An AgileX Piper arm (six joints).
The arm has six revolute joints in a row. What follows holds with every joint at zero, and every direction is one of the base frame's.
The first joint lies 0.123 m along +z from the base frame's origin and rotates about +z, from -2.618 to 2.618 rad.
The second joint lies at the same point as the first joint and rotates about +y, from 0 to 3.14 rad.
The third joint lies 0.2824 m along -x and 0.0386 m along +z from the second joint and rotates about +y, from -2.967 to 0 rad.
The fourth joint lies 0.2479 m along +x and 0.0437 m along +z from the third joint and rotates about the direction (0.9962, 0, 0.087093), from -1.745 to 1.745 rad.
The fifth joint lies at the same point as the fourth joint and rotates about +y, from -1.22 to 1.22 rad.
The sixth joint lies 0.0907 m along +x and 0.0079 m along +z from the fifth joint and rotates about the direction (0.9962, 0, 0.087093), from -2.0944 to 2.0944 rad.
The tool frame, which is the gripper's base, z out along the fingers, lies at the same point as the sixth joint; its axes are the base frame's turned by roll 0, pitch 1.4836 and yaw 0 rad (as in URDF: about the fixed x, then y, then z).
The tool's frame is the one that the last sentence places.
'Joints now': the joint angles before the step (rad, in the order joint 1, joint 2, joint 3, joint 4, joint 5, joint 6). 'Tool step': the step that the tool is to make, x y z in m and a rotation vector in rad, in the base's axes. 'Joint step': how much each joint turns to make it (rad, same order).
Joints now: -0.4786, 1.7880, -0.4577, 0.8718, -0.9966, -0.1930
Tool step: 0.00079, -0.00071, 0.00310, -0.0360, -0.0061, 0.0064
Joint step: 0.0009, 0.0000, 0.0000, -0.0145, -0.0339, -0.0001
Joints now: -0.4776, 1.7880, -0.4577, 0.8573, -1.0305, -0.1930
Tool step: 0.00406, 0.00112, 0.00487, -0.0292, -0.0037, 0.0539
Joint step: 0.0000, -0.0119, 0.0000, -0.0589, -0.0071, 0.0000
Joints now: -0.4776, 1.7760, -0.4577, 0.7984, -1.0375, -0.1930
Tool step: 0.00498, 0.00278, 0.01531, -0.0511, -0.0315, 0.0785
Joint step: -0.0001, -0.0507, 0.0000, -0.0844, -0.0012, 0.0000
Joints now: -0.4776, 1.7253, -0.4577, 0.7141, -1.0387, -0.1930
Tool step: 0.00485, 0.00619, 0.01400, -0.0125, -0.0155, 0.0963
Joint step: 0.0030, -0.0631, 0.0000, -0.0868, 0.0556, 0.0000
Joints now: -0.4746, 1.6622, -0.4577, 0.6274, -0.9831, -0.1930
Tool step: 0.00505, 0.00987, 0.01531, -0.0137, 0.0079, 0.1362
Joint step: 0.0025, -0.0771, 0.0000, -0.1254, 0.0920, 0.0000
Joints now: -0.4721, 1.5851, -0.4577, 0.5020, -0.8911, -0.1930
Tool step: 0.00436, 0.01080, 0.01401, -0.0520, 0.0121, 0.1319
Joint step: 0.0071, -0.0614, 0.0000, -0.1332, 0.0535, -0.0001
